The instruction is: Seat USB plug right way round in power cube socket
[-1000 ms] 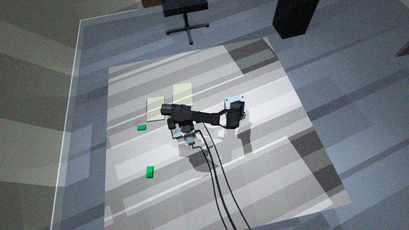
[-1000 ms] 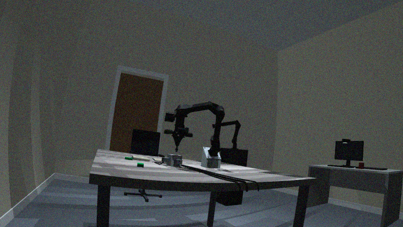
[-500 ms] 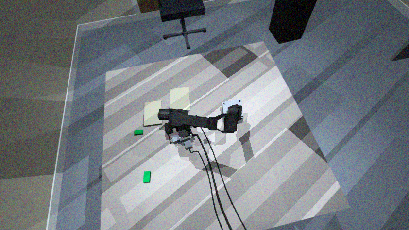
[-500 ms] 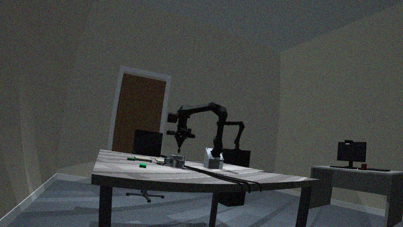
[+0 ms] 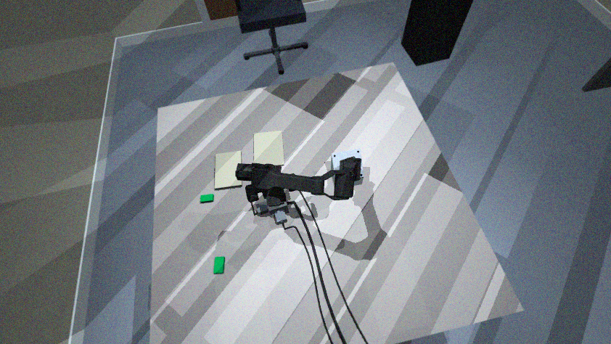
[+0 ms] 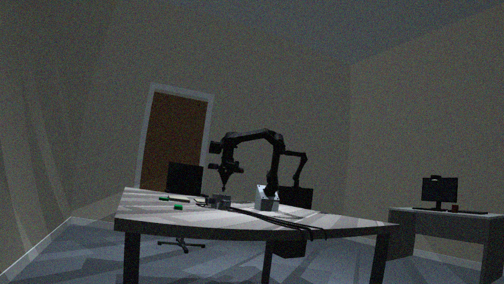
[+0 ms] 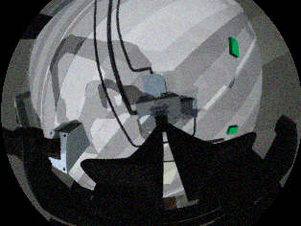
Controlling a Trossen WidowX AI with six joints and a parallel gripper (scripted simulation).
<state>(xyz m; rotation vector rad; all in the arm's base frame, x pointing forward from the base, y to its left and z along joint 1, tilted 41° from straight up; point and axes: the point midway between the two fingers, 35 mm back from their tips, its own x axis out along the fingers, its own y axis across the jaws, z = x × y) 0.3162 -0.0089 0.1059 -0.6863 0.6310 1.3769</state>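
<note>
Now: gripper tip 20 mm above the dark USB plug.
</note>
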